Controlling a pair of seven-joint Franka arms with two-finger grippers.
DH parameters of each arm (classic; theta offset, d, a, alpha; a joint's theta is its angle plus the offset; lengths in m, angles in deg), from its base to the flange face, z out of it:
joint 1: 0 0.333 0 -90
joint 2: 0 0 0 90
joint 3: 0 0.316 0.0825 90
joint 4: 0 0 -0.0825 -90
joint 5: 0 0.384 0 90
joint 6: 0 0 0.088 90
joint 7: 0 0.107 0 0
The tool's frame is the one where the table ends.
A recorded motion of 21 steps. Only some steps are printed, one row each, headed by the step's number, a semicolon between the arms.
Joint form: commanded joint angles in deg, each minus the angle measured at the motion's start. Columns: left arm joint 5, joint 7, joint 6, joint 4, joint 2, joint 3, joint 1; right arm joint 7, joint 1, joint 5, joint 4, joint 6, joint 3, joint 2.
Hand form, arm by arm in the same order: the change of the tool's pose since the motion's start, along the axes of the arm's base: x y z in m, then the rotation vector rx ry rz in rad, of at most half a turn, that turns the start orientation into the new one. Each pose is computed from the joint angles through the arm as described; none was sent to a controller.
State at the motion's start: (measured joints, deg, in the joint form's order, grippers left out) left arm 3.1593 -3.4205 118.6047 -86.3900 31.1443 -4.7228 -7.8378; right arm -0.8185 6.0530 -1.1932 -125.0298 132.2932 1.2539 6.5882
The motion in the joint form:
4: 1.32 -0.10 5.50 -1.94 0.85 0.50 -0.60; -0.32 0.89 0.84 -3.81 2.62 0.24 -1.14
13: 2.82 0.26 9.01 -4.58 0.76 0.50 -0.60; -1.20 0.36 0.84 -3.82 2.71 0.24 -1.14
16: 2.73 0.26 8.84 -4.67 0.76 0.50 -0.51; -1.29 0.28 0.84 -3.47 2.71 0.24 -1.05
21: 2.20 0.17 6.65 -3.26 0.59 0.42 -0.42; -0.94 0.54 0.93 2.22 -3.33 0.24 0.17
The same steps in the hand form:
4: 0.0022 -0.0028 -0.0176 0.0103 -0.0507 -0.0155; -0.0169 0.0088 -0.0135 0.0108 0.0024 0.0158
13: -0.0022 -0.0023 -0.0320 0.0258 -0.0715 -0.0399; -0.0161 0.0040 -0.0134 0.0108 0.0011 0.0219
16: -0.0026 -0.0011 -0.0331 0.0256 -0.0668 -0.0374; -0.0141 0.0035 -0.0117 0.0114 -0.0034 0.0221
21: -0.0006 -0.0008 -0.0232 0.0216 -0.0549 -0.0279; 0.0041 0.0084 0.0100 0.0093 0.0239 0.0189

